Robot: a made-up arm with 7 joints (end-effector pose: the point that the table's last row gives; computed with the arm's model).
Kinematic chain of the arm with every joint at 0, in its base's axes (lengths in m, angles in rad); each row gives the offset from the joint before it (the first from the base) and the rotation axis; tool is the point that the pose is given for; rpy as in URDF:
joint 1: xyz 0 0 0.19 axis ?
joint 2: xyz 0 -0.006 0.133 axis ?
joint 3: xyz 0 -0.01 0.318 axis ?
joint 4: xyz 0 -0.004 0.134 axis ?
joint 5: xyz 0 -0.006 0.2 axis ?
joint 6: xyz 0 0 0.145 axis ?
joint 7: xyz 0 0 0.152 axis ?
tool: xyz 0 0 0 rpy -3.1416 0 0
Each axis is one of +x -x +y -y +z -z.
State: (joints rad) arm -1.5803 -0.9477 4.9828 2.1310 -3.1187 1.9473 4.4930
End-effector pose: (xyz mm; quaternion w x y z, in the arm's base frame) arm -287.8 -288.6 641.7 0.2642 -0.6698 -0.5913 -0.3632
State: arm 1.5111 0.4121 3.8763 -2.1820 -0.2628 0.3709 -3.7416
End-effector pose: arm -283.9 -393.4 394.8 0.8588 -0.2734 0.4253 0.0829
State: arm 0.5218 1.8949 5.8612 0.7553 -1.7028 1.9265 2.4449
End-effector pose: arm 614.4 -145.5 -3.1 0.1503 0.7747 0.4992 -0.3578
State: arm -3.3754 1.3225 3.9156 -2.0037 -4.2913 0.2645 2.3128
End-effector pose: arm -367.9 210.7 43.7 0.8286 0.1566 -0.2118 0.4941
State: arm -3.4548 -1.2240 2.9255 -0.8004 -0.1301 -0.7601 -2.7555
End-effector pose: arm 525.5 72.9 920.8 0.1113 -0.0373 0.9744 0.1917
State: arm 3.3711 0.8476 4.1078 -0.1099 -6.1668 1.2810 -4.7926
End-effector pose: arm -619.4 59.9 914.7 0.2748 -0.3481 0.8173 0.3679
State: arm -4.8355 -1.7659 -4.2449 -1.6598 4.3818 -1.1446 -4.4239
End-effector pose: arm 353.7 510.5 291.7 0.4899 -0.2809 -0.3404 0.7518
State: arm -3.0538 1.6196 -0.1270 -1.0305 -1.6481 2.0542 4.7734
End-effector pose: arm -600.4 -24.2 548.6 0.7771 -0.5743 -0.2307 -0.1142
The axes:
joint 1: -z
joint 2: +y
joint 3: -z
joint 4: +y
joint 5: -z
joint 6: +y
joint 7: -z

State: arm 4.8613 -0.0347 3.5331 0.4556 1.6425 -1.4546 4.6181
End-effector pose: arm 45.3 -246.2 1088.1 0.1137 0.4935 -0.5333 -0.6776
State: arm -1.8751 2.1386 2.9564 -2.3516 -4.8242 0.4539 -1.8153
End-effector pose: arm -94.4 -109.6 -16.6 0.6367 -0.4126 0.4955 0.4228
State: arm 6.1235 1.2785 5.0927 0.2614 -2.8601 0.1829 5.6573
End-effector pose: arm 884.4 221.4 554.5 0.4796 0.6252 -0.5097 -0.3455
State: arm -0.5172 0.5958 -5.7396 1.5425 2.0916 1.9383 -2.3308
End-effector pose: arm 524.8 -22.4 662.5 0.2833 -0.7758 0.5412 0.1580
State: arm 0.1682 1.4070 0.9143 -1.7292 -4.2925 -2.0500 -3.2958
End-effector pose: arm 483.2 196.9 478.7 0.5237 0.2830 -0.1357 -0.7920
